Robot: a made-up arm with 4 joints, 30 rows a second.
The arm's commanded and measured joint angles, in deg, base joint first. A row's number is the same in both.
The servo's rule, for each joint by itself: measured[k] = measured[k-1] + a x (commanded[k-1-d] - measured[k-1]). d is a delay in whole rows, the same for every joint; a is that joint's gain. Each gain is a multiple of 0.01, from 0.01 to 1. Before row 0 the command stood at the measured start. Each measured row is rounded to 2 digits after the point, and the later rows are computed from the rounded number. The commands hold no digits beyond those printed.
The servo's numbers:
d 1
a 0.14 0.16 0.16 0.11
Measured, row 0:
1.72 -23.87 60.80 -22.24
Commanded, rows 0 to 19:
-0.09 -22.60 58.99 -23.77
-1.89 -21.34 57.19 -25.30
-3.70 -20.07 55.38 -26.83
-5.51 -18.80 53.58 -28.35
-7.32 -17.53 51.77 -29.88
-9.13 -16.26 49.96 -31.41
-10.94 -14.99 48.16 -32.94
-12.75 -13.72 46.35 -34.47
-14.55 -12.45 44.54 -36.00
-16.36 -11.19 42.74 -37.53
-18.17 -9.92 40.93 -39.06
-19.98 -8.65 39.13 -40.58
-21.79 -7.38 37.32 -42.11
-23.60 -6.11 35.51 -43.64
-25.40 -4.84 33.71 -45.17
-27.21 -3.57 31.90 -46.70
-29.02 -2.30 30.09 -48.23
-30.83 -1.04 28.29 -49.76
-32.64 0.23 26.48 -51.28
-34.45 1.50 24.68 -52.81
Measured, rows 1 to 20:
1.72 -23.87 60.80 -22.24
1.47 -23.67 60.51 -22.41
1.00 -23.30 59.98 -22.73
0.34 -22.78 59.24 -23.18
-0.48 -22.14 58.33 -23.75
-1.44 -21.40 57.28 -24.42
-2.52 -20.58 56.11 -25.19
-3.70 -19.69 54.84 -26.04
-4.97 -18.73 53.48 -26.97
-6.31 -17.73 52.05 -27.96
-7.72 -16.68 50.56 -29.01
-9.18 -15.60 49.02 -30.12
-10.69 -14.49 47.44 -31.27
-12.24 -13.35 45.82 -32.46
-13.83 -12.19 44.17 -33.69
-15.45 -11.01 42.50 -34.95
-17.10 -9.82 40.80 -36.24
-18.77 -8.62 39.09 -37.56
-20.46 -7.41 37.36 -38.90
-22.17 -6.19 35.62 -40.26

